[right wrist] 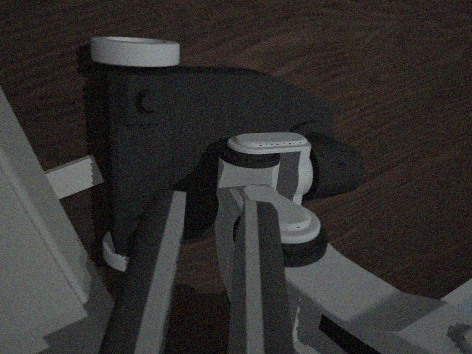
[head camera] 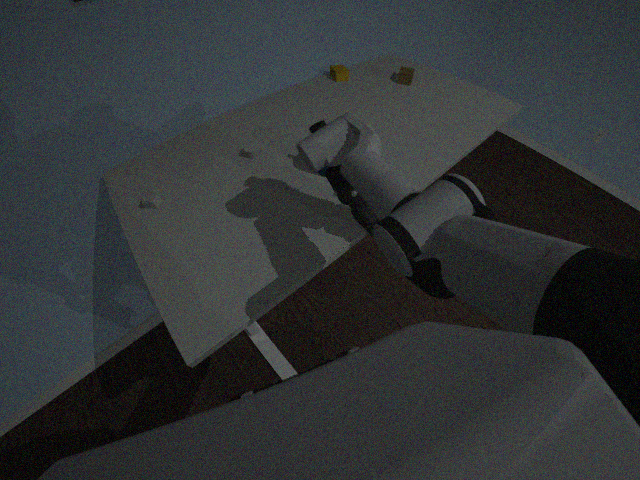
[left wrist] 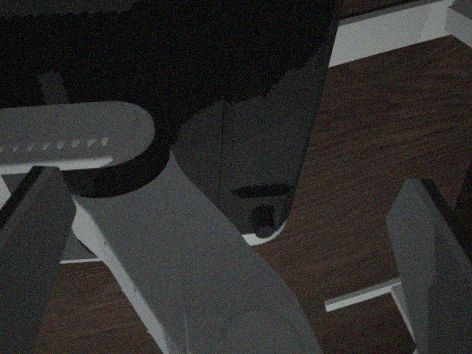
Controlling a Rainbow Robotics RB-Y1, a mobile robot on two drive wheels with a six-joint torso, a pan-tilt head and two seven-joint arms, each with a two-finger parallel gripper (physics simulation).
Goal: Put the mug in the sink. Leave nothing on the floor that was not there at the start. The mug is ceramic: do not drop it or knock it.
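Places are measured from the robot's base along level axes (x left, y back, z up), in centimetres.
Pixels of known places: left gripper, fingertip midpoint: (left wrist: 232, 194); right gripper, fingertip midpoint: (right wrist: 212, 218).
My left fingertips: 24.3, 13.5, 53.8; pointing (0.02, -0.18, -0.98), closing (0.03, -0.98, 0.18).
Behind a point stands the place of what it marks, as x, y, z.
The mug does not show clearly in any view; a faint bluish patch (head camera: 323, 170) {-24.9, -37.0, 97.4} shows beside the right wrist in the head view, and I cannot tell whether it is the mug. The sink does not show. My right arm (head camera: 372, 165) {-22.1, -11.4, 118.4} reaches over the pale table (head camera: 170, 268) {18.2, -24.5, 95.0}, and its gripper is hidden there. In the right wrist view my right gripper (right wrist: 212, 218) {-29.6, -13.6, 92.7} has its fingers a narrow gap apart, with nothing visible between them. My left gripper (left wrist: 232, 194) {24.3, 13.5, 53.8} is wide open and empty, with the robot's own body behind it.
A yellow block (head camera: 339, 73) {-57.9, -94.6, 98.8} and an ochre block (head camera: 404, 75) {-83.0, -81.4, 99.3} lie near the table's far edge. Two small pale things (head camera: 245, 153) {-7.6, -55.6, 96.7} (head camera: 148, 204) {22.4, -46.7, 96.9} lie farther left. A white table leg (head camera: 271, 351) shows below the near edge. A pale slab (right wrist: 35, 240) is close to the right fingers.
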